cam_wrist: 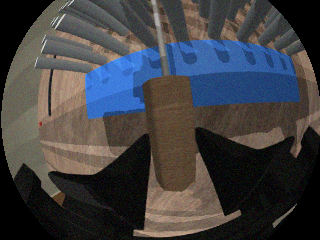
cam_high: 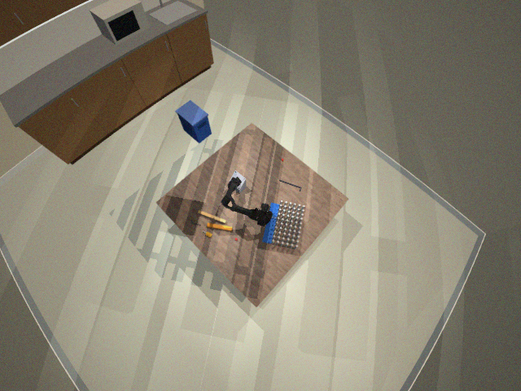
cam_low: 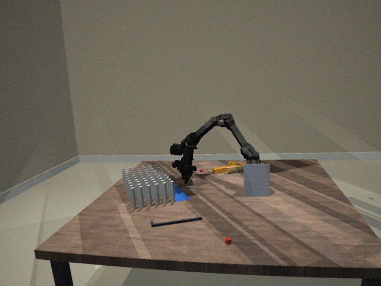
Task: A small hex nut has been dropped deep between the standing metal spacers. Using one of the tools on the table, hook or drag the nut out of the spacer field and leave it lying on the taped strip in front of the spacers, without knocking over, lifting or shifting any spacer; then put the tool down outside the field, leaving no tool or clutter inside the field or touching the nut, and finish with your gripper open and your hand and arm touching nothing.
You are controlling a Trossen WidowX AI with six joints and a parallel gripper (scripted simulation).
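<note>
Right now my gripper tip is 7 cm short of the blue taped strip and 3 cm above it. From my gripper tip the other things lie so: pick tool 8 cm ahead, 6 cm to the left.
</note>
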